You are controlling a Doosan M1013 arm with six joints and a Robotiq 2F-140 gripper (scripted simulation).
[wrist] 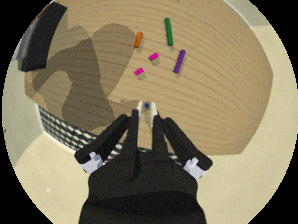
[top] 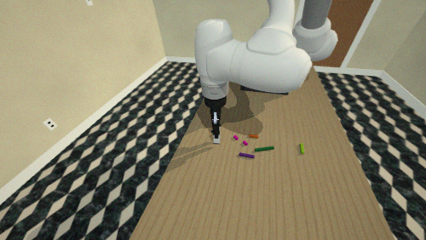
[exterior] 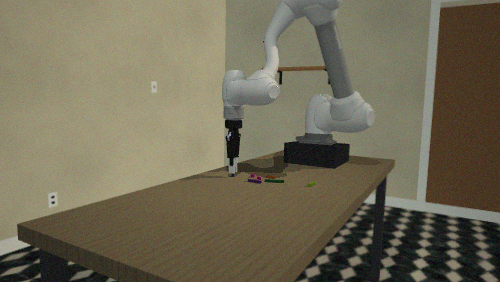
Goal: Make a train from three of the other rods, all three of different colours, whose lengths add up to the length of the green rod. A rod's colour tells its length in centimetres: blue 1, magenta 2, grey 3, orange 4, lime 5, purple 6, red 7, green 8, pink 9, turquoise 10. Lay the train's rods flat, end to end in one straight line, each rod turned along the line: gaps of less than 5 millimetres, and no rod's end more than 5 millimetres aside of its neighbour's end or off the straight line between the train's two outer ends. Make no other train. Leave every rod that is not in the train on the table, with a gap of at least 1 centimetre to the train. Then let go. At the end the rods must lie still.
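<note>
Now: hand 5 cm above the tiny blue piece. Round my hand: purple rod: 13 cm to the left, 6 cm ahead, 5 cm below; then orange rod: 16 cm to the left, 5 cm below, 5 cm behind; then green rod: 20 cm to the left, 5 cm below, 1 cm ahead.
</note>
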